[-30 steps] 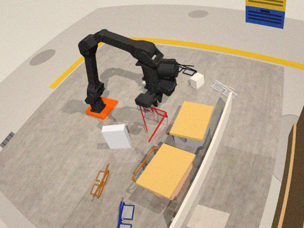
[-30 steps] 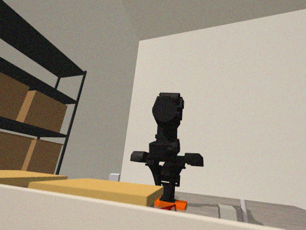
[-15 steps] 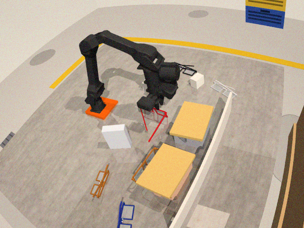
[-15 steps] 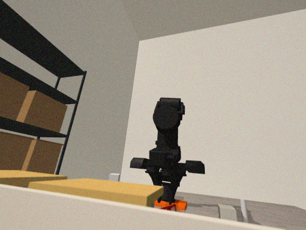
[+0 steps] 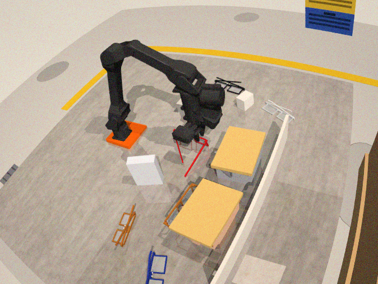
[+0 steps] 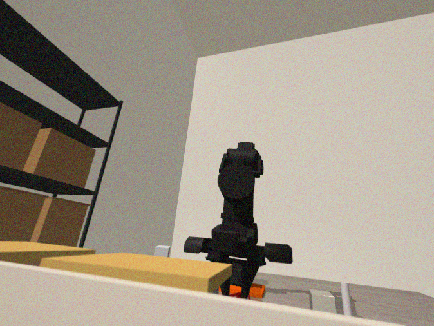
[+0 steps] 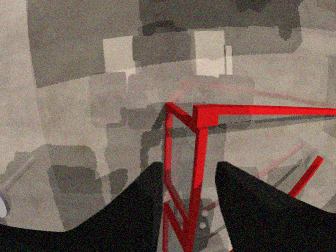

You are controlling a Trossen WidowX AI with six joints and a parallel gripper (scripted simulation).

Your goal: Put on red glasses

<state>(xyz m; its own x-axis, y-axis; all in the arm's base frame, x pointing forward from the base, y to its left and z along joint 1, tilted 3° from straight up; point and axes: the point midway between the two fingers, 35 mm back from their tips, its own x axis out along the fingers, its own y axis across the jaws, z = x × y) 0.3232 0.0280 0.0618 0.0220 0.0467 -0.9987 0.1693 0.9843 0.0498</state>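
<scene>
The white post is 40 mm behind my gripper tip, 180 mm to the left of it and 10 mm below it. Also, from my gripper tip: cream wall (260 mm ahead, 190 mm to the right, 20 mm above).
</scene>
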